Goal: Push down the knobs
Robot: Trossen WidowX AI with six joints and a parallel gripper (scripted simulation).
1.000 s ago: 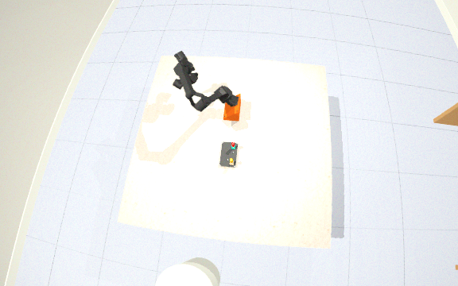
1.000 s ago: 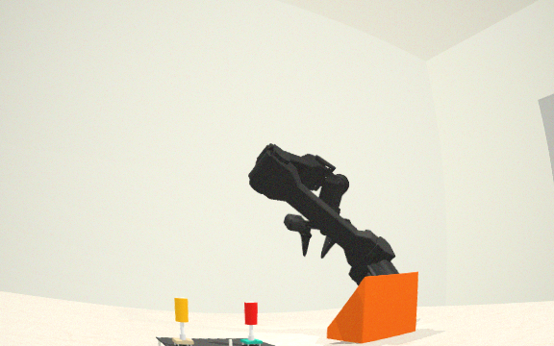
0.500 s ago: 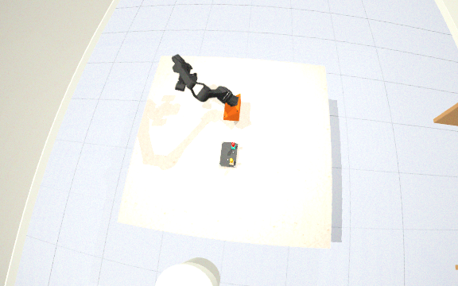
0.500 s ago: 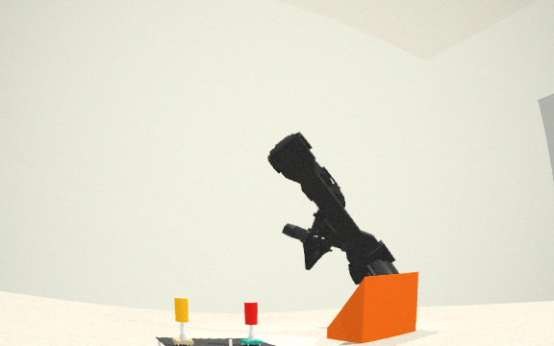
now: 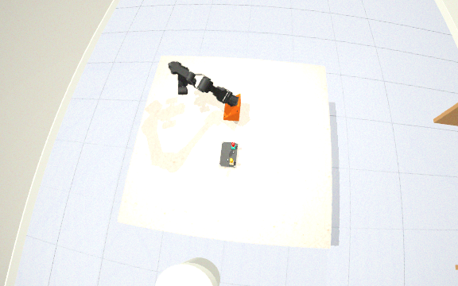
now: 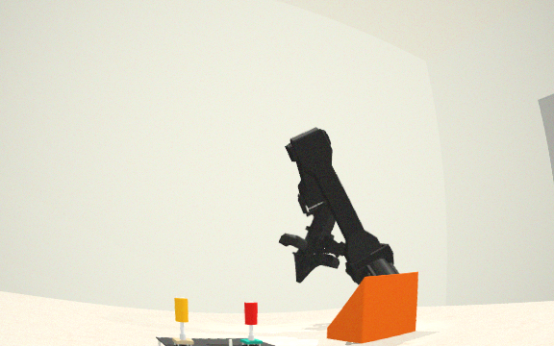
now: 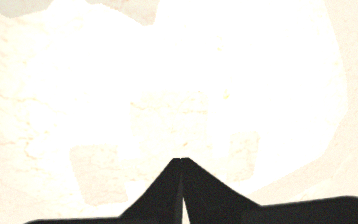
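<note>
Right now my gripper tip is 40 cm to the right of the red knob, 26 cm short of it and 4 cm above it. Also, from my gripper tip: yellow knob (41 cm to the left, 36 cm ahead, 4 cm below).
</note>
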